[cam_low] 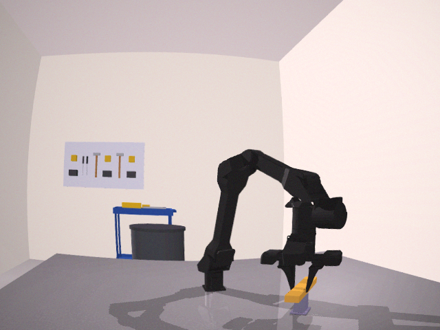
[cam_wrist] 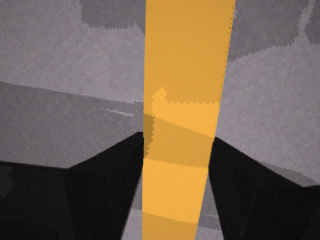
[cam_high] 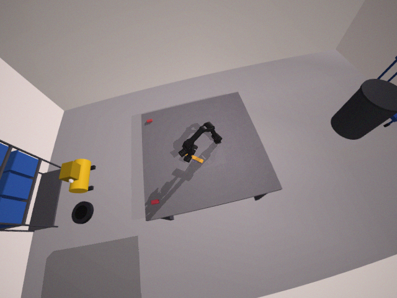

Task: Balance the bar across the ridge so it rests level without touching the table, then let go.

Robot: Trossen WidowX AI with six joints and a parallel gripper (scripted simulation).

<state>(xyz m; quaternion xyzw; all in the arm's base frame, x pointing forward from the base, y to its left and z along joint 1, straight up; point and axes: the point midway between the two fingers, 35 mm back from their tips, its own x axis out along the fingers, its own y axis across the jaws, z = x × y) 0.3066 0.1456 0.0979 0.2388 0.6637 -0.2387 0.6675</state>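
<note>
Now: the orange bar 2 cm to the left of my gripper tip and 2 cm behind it.
</note>
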